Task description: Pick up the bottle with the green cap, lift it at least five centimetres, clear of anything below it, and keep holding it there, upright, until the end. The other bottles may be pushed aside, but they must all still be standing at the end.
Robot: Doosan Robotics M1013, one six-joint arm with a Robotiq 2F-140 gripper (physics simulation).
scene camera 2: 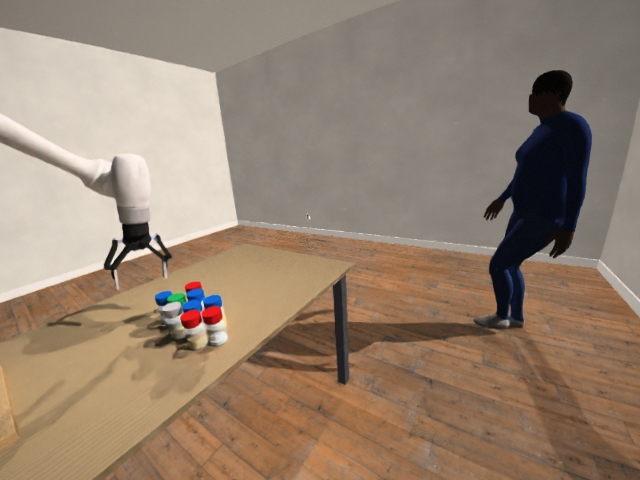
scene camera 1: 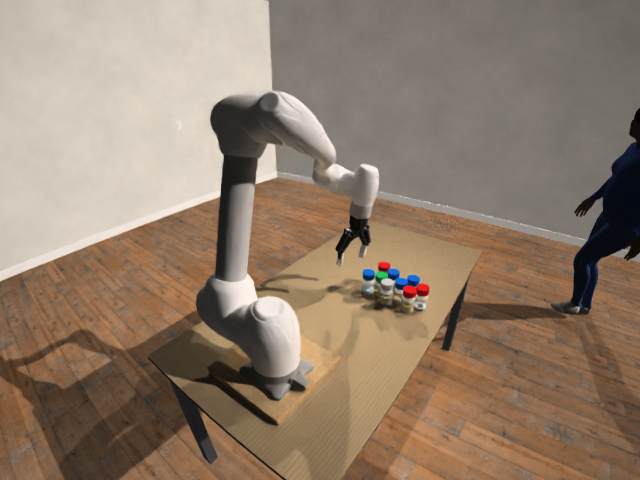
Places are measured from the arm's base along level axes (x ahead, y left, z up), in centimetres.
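Pixels of known places: gripper, between the fingertips: (scene camera 2: 142, 282) (scene camera 1: 350, 261); arm's base, origin of its link: (scene camera 1: 277, 370).
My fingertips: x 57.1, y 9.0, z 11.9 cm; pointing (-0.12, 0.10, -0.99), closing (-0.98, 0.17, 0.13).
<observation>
Ahead of a thing's pixels: the offset from my fingertips to its top centre. Level surfaces: height alone.
The bottle with the green cap @[dy -13.7, dx +4.2, dz -4.0 cm] (scene camera 1: 381, 276) (scene camera 2: 176, 298) stands in a tight cluster of bottles on the table; its body is mostly hidden. A blue-capped bottle @[dy -8.0, dx +2.6, dz -4.0 cm] (scene camera 1: 368, 281) (scene camera 2: 163, 298) stands at its left, a grey-capped bottle @[dy -18.4, dx +0.5, dz -4.0 cm] (scene camera 1: 386, 292) (scene camera 2: 173, 319) in front of it, and a red-capped bottle @[dy -10.7, dx +12.1, dz -4.0 cm] (scene camera 1: 383, 266) (scene camera 2: 193, 286) behind it. My gripper (scene camera 1: 351, 259) (scene camera 2: 141, 282) is open and empty, pointing down, with its fingertips above the level of the caps. It shows to the left of the cluster in scene camera 1 and up and to the left in scene camera 2.
More blue-capped bottles @[dy -26.3, dx +9.7, dz -4.0 cm] (scene camera 1: 413, 281) (scene camera 2: 212, 301) and two front red-capped bottles @[dy -28.5, dx +1.0, dz -4.0 cm] (scene camera 1: 408, 298) (scene camera 2: 191, 328) stand close together, all upright. The table @[dz -14.5 cm] (scene camera 1: 361, 382) (scene camera 2: 93, 413) has its right edge near the cluster. A person in blue (scene camera 1: 615, 201) (scene camera 2: 553, 170) stands on the floor beyond the table.
</observation>
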